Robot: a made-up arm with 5 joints. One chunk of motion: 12 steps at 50 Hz.
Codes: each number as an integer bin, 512 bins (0 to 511) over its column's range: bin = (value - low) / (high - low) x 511, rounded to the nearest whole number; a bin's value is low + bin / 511 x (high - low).
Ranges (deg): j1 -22..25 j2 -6..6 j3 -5..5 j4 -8..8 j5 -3..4
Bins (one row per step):
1: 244 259 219 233 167
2: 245 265 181 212 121
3: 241 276 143 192 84
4: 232 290 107 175 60
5: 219 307 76 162 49
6: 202 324 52 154 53
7: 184 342 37 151 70
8: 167 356 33 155 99
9: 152 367 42 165 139
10: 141 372 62 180 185
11: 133 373 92 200 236
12: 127 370 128 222 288
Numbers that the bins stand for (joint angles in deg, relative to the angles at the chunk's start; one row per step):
1: 0.44 0.08 -0.71 -0.70 -0.71
2: 0.53 0.22 -1.46 -1.36 -1.34
3: 0.17 0.48 -2.20 -1.99 -1.85
4: -0.66 0.81 -2.91 -2.52 -2.18
5: -1.86 1.21 -3.51 -2.93 -2.33
6: -3.42 1.61 -3.98 -3.18 -2.27
7: -5.08 2.03 -4.28 -3.27 -2.04
8: -6.64 2.36 -4.35 -3.15 -1.64
9: -8.02 2.62 -4.18 -2.83 -1.10
10: -9.03 2.74 -3.79 -2.36 -0.47
11: -9.77 2.76 -3.20 -1.74 0.23
12: -10.32 2.69 -2.50 -1.05 0.95

